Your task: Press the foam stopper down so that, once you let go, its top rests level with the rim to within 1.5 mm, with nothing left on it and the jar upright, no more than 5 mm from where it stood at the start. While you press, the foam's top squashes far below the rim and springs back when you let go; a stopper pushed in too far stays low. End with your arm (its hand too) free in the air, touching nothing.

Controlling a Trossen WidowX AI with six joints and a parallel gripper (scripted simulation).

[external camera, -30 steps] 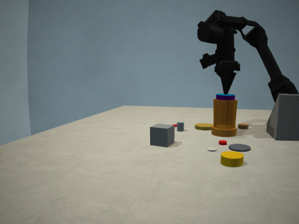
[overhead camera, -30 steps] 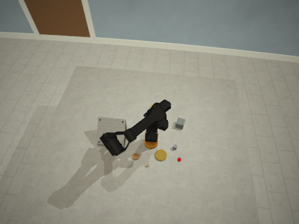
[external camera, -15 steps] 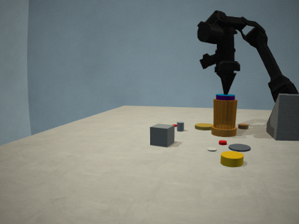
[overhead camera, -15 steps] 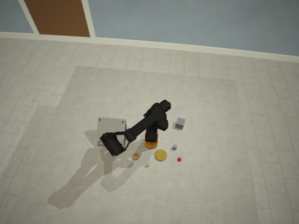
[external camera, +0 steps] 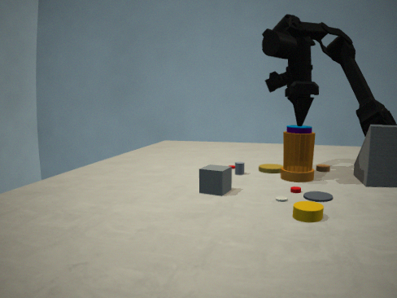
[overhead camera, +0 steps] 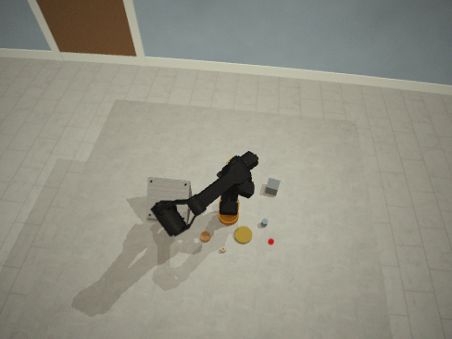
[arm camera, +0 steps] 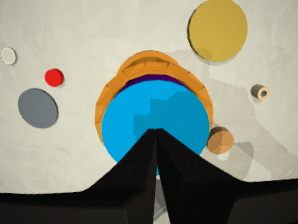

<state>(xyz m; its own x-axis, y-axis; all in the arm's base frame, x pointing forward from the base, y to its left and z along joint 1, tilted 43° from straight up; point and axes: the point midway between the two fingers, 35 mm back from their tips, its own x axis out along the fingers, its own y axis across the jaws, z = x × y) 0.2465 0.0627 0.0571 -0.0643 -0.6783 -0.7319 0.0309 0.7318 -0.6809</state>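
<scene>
The blue foam stopper lies 50 mm below my hand. Also, from my hand: red disc 20 mm ahead, 120 mm to the left, 160 mm below; brown disc 90 mm behind, 100 mm to the right, 160 mm below; mustard disc 60 mm ahead, 80 mm to the right, 150 mm below.
</scene>
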